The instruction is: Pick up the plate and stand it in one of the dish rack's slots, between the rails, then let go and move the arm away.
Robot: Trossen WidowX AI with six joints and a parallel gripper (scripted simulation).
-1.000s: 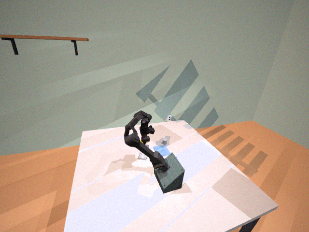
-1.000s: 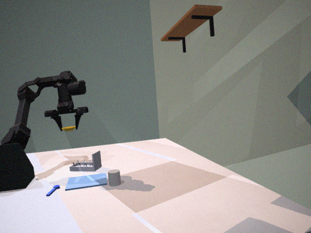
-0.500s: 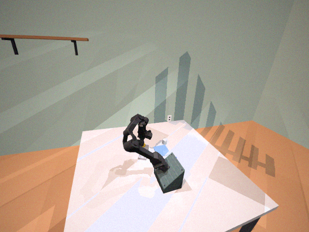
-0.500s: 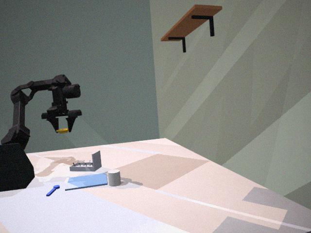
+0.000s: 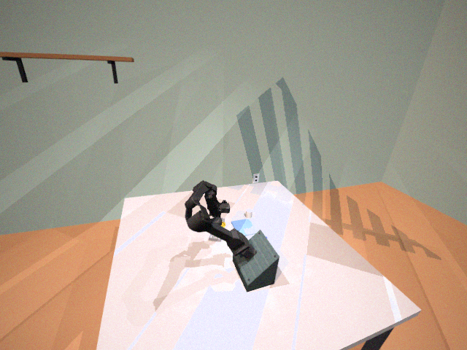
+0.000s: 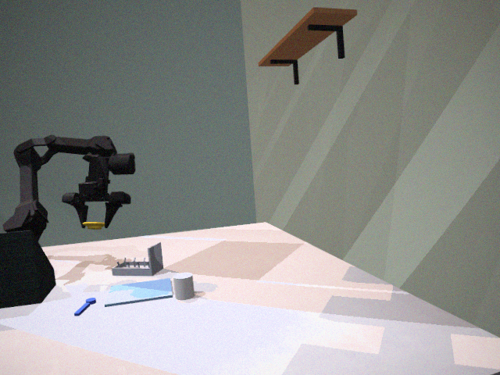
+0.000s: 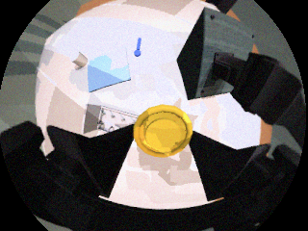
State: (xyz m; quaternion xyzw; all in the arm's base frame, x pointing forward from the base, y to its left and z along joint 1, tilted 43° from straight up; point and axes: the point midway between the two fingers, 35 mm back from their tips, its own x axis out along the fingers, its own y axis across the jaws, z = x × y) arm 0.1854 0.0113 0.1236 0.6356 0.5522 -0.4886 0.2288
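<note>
My gripper tip is 12 cm above the grey dish rack, 11 cm short of it and 2 cm to the left of it. Round my gripper tip: blue spoon (25 cm to the right, 14 cm below, 1 cm behind); yellow plate (1 cm above); grey cup (29 cm to the right, 20 cm ahead, 11 cm below).
</note>
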